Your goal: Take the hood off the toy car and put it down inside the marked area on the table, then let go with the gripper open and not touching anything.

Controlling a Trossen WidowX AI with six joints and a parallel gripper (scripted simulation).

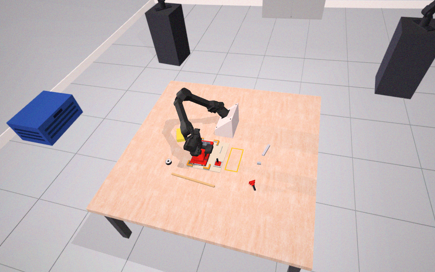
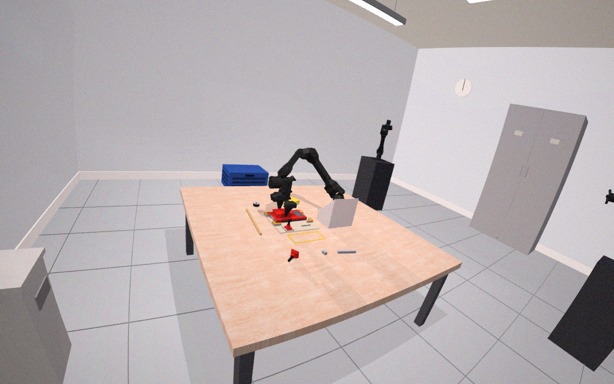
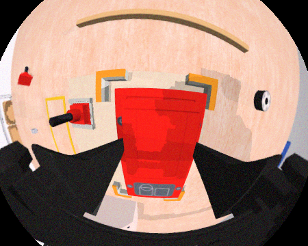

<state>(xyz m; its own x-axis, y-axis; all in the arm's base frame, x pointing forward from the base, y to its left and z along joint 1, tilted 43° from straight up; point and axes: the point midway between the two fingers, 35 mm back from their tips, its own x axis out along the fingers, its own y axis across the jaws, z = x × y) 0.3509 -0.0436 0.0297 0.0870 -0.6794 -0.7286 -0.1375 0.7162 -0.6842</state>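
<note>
Now: gripper tip 10 mm below the red hood. Also, from my gripper tip: black wheel 190 mm to the right, 100 mm ahead, 30 mm below; wooden stick 170 mm ahead, 30 mm below, 20 mm to the left; yellow block 220 mm to the right, 140 mm behind, 20 mm below.
</note>
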